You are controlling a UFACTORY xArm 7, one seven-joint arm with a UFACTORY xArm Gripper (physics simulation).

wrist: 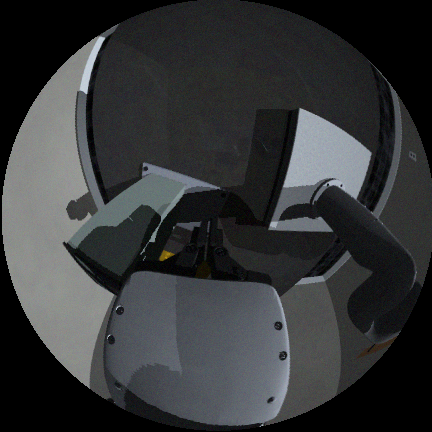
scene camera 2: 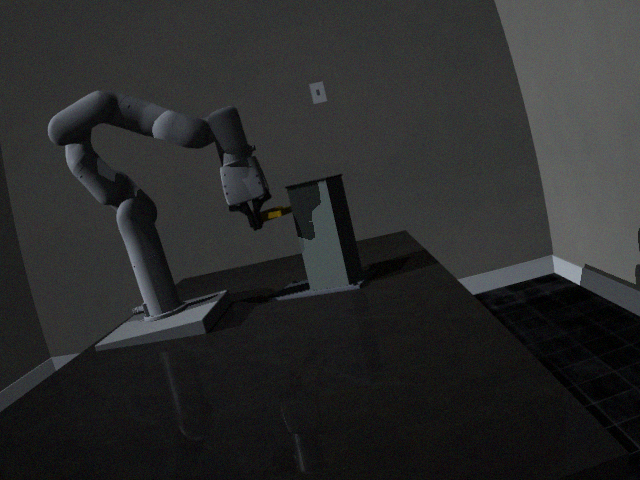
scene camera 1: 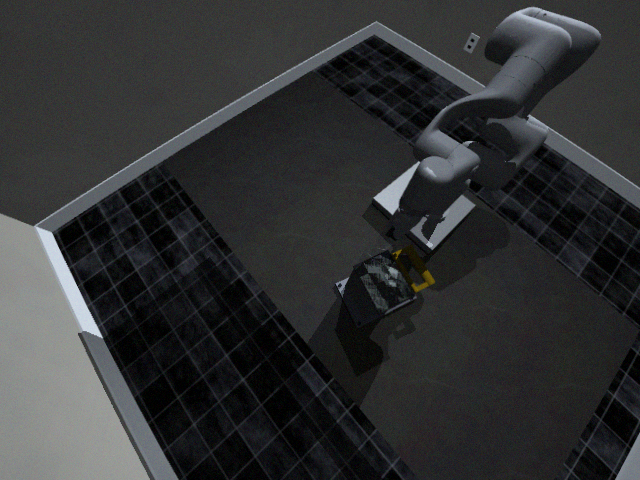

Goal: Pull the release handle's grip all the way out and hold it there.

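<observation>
The release handle is a yellow frame (scene camera 1: 429,277) (scene camera 2: 275,213) (wrist: 166,256) that sticks out from the upper part of a pale green-grey, upright housing (scene camera 1: 385,281) (scene camera 2: 325,248) (wrist: 145,192), on the side toward the arm's base. My gripper (scene camera 1: 393,235) (scene camera 2: 256,226) (wrist: 208,226) is shut, with nothing between its fingers, and points down. In the scene camera 2 view its fingers overlap the handle's outer end, and their tips reach a little below it. In the wrist view the fingers partly hide the handle. Whether they touch the grip I cannot tell.
The housing stands on a flat foot plate (scene camera 2: 320,292) (wrist: 175,175) on the dark table (scene camera 2: 336,392). The arm's white base block (scene camera 1: 449,222) (scene camera 2: 175,328) (wrist: 325,145) lies on the handle's side of the housing. Dark tiled floor (scene camera 1: 180,310) surrounds the table.
</observation>
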